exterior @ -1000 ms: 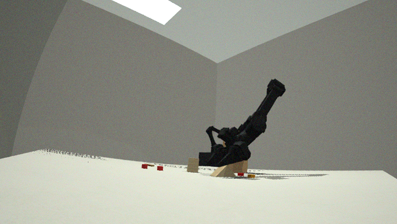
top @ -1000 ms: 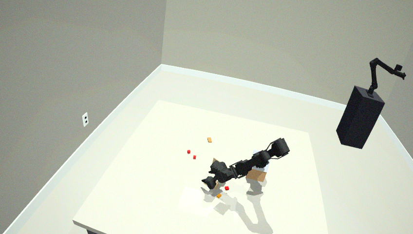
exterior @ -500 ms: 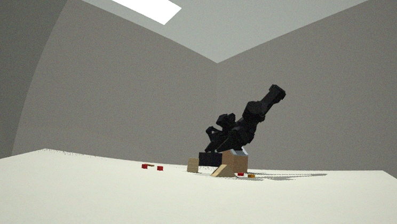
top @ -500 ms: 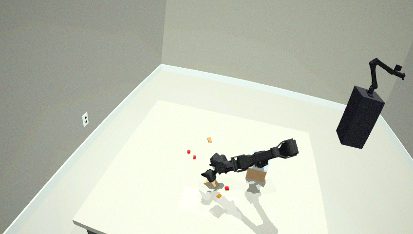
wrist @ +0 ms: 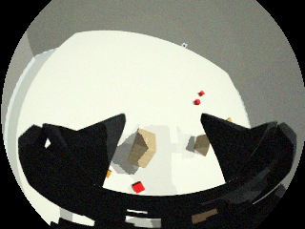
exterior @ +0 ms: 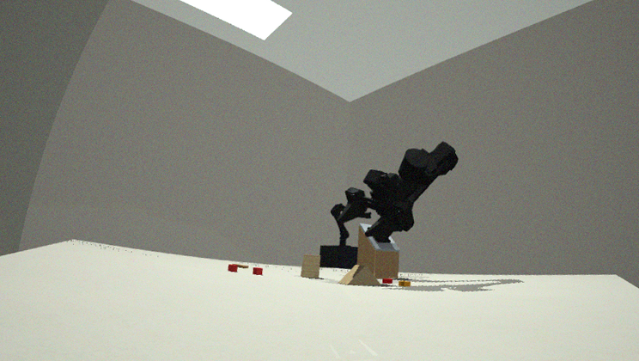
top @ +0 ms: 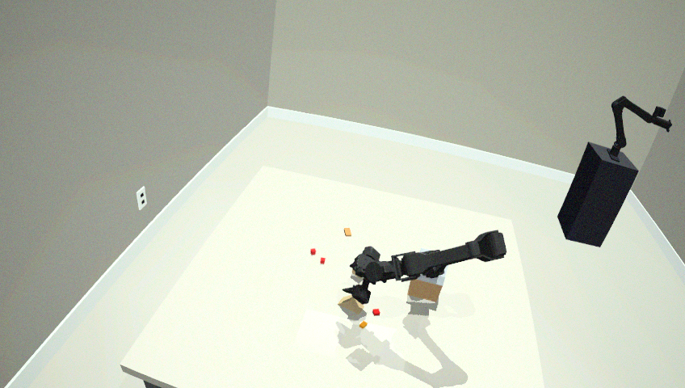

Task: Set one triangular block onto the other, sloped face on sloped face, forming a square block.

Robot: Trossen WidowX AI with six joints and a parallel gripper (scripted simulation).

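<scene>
The triangular wooden block is 100 mm below my gripper tip and 30 mm behind it. The rest, counted from my gripper tip: orange cube: 110 mm below, 90 mm behind, 80 mm to the left; then red cube: 120 mm behind, 110 mm below, 10 mm to the left.
</scene>
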